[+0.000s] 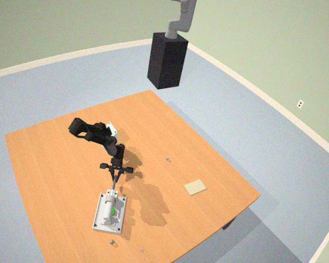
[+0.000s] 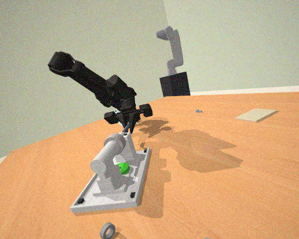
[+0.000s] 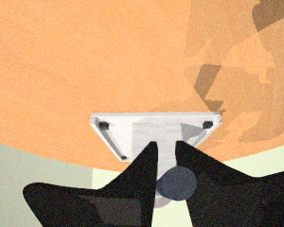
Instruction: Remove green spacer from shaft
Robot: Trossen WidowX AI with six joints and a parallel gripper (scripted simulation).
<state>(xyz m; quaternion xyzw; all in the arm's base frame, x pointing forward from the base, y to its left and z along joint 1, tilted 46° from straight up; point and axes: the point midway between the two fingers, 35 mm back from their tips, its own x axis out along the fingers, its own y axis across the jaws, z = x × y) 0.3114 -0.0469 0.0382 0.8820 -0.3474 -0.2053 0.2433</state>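
Right now my gripper tip is 50 mm short of the shaft, 30 mm to the left of it and 30 mm below it. From my gripper tip the other things lie so: grey bolt 80 mm behind, 400 mm to the left, 50 mm below; then green spacer 140 mm ahead, 80 mm to the right, 40 mm below; then flat beige tile 170 mm ahead, 450 mm to the left, 50 mm below.
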